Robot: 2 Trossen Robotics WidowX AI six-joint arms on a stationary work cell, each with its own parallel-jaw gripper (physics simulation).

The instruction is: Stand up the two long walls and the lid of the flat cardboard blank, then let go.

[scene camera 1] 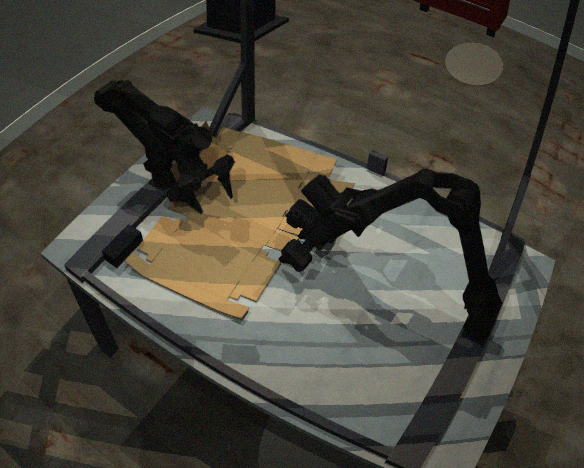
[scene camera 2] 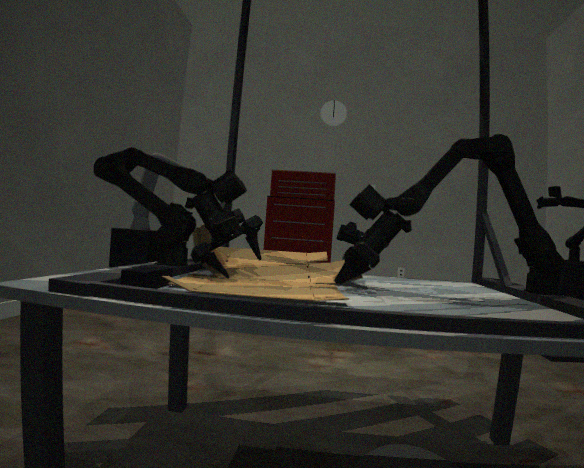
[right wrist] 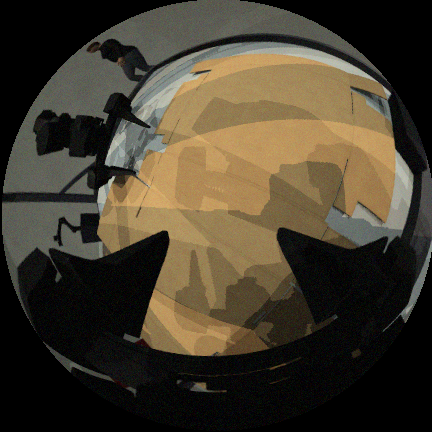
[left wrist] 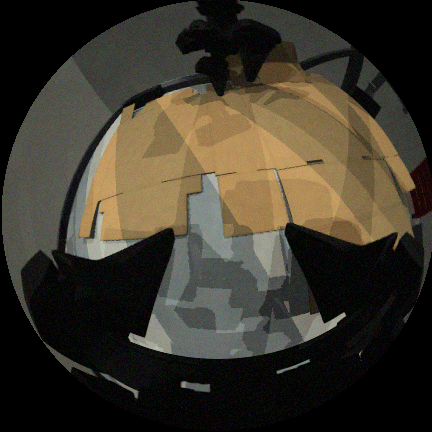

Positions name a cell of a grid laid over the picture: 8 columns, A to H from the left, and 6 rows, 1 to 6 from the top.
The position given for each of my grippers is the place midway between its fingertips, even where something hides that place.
Note:
My left gripper (scene camera 1: D4) is open, with nothing in its grasp. Also in view: my right gripper (scene camera 2: D4) and a black block (scene camera 2: C4).
The black block shows as well in scene camera 1 (scene camera 1: B4). My left gripper shows as well in scene camera 2 (scene camera 2: E4), in the right wrist view (right wrist: C3) and in the left wrist view (left wrist: E4). My right gripper shows as well in scene camera 1 (scene camera 1: C3), in the right wrist view (right wrist: E4) and in the left wrist view (left wrist: E2).

